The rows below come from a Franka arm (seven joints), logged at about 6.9 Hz.
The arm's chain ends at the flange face. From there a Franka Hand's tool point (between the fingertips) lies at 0.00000 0.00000 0.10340 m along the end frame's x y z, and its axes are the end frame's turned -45 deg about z.
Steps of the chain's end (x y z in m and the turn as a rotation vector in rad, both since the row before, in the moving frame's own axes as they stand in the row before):
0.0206 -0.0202 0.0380 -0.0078 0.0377 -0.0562
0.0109 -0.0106 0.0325 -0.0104 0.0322 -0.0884
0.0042 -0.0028 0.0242 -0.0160 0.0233 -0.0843
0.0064 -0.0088 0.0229 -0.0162 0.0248 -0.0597
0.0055 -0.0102 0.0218 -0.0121 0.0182 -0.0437
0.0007 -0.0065 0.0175 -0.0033 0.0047 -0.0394
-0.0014 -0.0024 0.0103 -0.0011 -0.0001 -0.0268
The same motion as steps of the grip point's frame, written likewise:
0.0311 0.0035 0.0379 -0.0322 0.0211 -0.0562
0.0169 0.0033 0.0324 -0.0301 0.0154 -0.0884
0.0056 0.0038 0.0242 -0.0278 0.0052 -0.0843
0.0115 0.0013 0.0229 -0.0290 0.0061 -0.0597
0.0116 -0.0011 0.0218 -0.0214 0.0043 -0.0437
0.0052 -0.0035 0.0175 -0.0057 0.0010 -0.0394
0.0006 -0.0026 0.0103 -0.0007 -0.0008 -0.0268

